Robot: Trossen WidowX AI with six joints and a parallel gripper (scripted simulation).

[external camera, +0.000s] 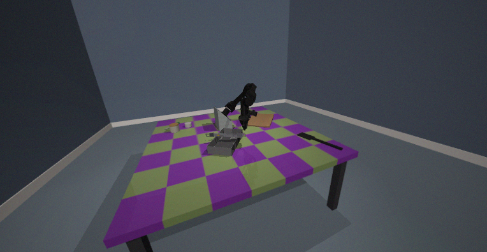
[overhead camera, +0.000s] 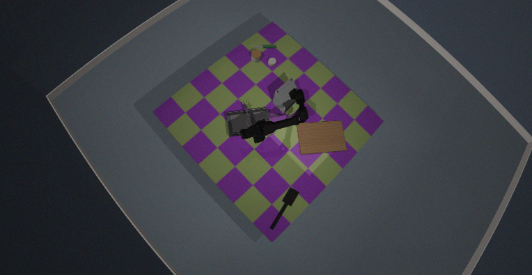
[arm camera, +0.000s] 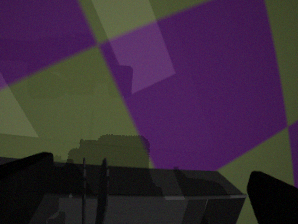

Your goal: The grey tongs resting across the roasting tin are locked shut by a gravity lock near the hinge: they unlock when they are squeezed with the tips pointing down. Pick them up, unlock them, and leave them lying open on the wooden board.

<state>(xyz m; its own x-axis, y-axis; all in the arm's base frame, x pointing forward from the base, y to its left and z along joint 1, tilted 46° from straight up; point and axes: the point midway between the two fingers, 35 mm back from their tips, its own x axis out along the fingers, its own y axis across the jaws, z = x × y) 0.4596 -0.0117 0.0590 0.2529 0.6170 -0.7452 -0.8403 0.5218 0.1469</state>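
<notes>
My gripper tip is now 11 cm to the left of the grey roasting tin, 10 cm above it and 9 cm past it. Also, from my gripper tip: wooden board: 42 cm behind, 34 cm to the left, 12 cm below; then white cup: 60 cm behind, 37 cm to the right, 11 cm below; then black spatula: 50 cm to the left, 15 cm ahead, 12 cm below.
</notes>
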